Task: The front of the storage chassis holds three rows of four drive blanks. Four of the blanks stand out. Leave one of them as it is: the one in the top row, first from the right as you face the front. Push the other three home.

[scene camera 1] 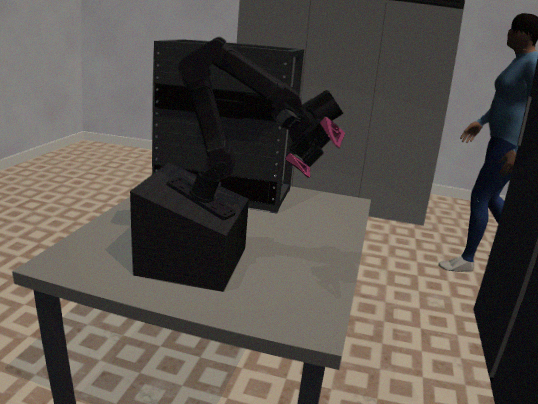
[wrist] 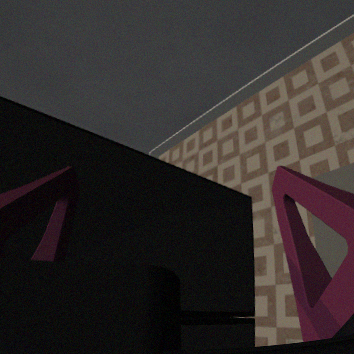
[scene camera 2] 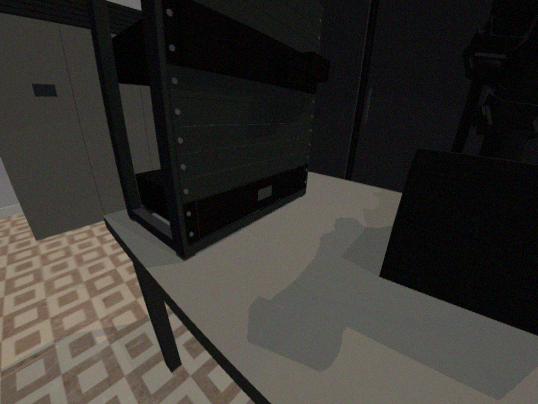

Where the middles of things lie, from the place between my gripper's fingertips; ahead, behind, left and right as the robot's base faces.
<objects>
Right now the rack [scene camera 2: 260, 72] is 590 mm ahead of my hand, 580 mm to the left of it and 90 mm below it.
</objects>
